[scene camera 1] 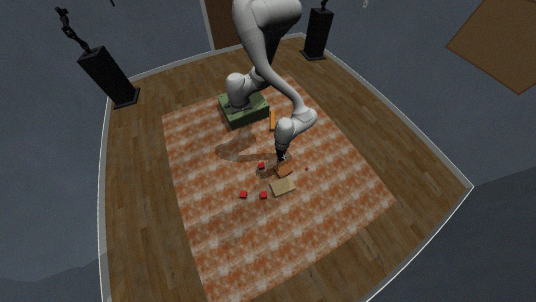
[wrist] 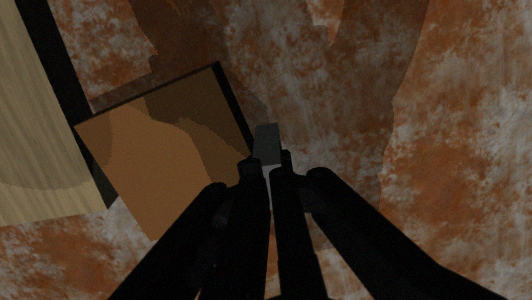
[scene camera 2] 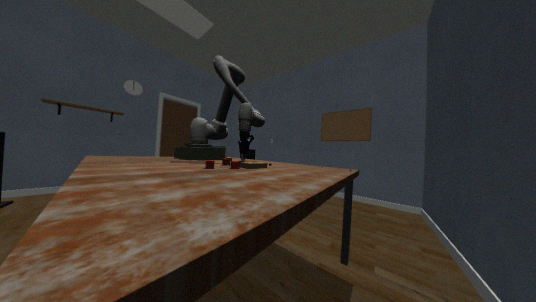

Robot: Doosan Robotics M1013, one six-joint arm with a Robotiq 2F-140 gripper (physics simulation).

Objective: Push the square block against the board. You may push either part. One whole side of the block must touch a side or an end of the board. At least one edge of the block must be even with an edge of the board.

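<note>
The square block, flat and orange-brown, lies beside the pale wooden board. In the wrist view the block is turned slightly relative to the board's long side. One block corner is at or very near that side, and a dark gap widens from there toward the board's near end. Whether the corner touches is unclear. The block reaches past that end. My gripper is shut and empty, its tips low beside the block side facing away from the board. Contact there cannot be told.
Red cubes stand on the table at the block's left and left of the board. A tiny red piece lies right of the block. An orange bar lies near the green robot base.
</note>
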